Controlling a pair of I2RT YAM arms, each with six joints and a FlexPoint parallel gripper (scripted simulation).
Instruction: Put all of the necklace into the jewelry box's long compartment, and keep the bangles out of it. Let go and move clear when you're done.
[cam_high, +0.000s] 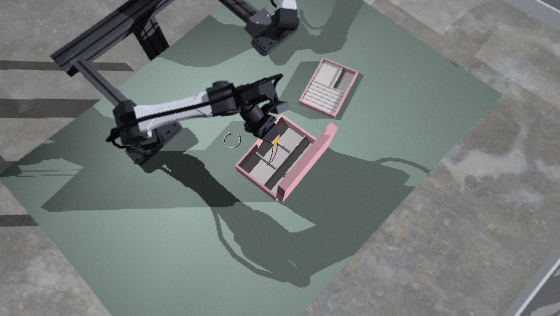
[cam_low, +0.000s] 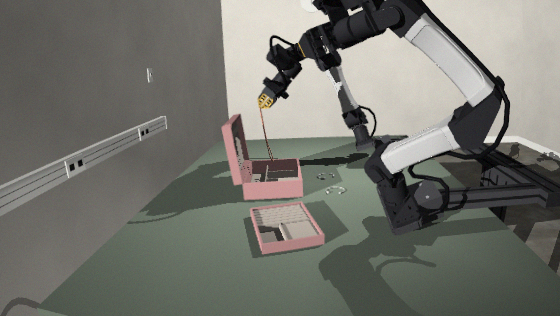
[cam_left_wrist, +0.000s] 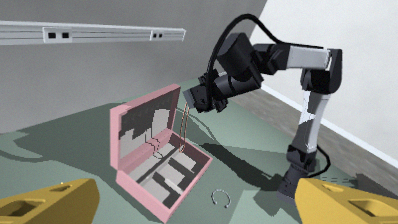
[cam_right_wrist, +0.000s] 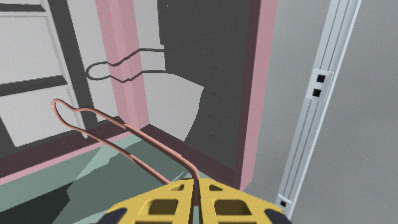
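Right now the pink jewelry box is 1 cm behind my right hand, 4 cm to the left of it and 16 cm below it. The rest, counted from my right hand: pink tray 10 cm behind, 38 cm to the left, 27 cm below.
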